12 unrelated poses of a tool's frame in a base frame.
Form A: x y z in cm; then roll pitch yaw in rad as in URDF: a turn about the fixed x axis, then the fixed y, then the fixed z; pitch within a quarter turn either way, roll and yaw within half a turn.
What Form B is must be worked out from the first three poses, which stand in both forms.
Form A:
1: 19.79 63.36 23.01 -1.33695 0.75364 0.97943
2: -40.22 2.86 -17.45 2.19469 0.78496 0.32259
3: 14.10 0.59 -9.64 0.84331 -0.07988 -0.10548
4: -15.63 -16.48 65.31 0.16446 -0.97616 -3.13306
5: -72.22 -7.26 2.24 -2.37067 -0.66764 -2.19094
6: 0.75 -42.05 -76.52 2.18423 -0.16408 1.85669
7: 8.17 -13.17 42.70 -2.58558 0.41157 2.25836
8: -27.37 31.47 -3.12 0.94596 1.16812 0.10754
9: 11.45 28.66 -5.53 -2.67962 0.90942 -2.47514
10: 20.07 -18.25 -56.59 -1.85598 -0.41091 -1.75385
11: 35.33 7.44 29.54 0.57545 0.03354 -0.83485
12: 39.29 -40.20 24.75 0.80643 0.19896 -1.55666
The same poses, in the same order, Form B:
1: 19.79 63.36 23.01 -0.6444 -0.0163 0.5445 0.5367
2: -40.22 2.86 -17.45 0.7836 0.3042 -0.2683 0.4705
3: 14.10 0.59 -9.64 0.4065 -0.0579 -0.0317 0.9113
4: -15.63 -16.48 65.31 -0.4670 -0.0745 -0.8801 0.0423
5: -72.22 -7.26 2.24 0.5102 -0.7220 0.4548 0.1074
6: 0.75 -42.05 -76.52 0.5602 0.6856 0.4111 0.2168
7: 8.17 -13.17 42.70 0.4530 0.8270 -0.3269 0.0628
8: -27.37 31.47 -3.12 0.3531 0.5106 -0.2109 0.7551
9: 11.45 28.66 -5.53 -0.1910 0.8593 -0.0545 0.4713
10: 20.07 -18.25 -56.59 -0.5951 0.5242 -0.5556 0.2498
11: 35.33 7.44 29.54 0.2659 -0.1003 -0.3930 0.8745
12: 39.29 -40.20 24.75 0.3422 -0.2091 -0.6703 0.6244
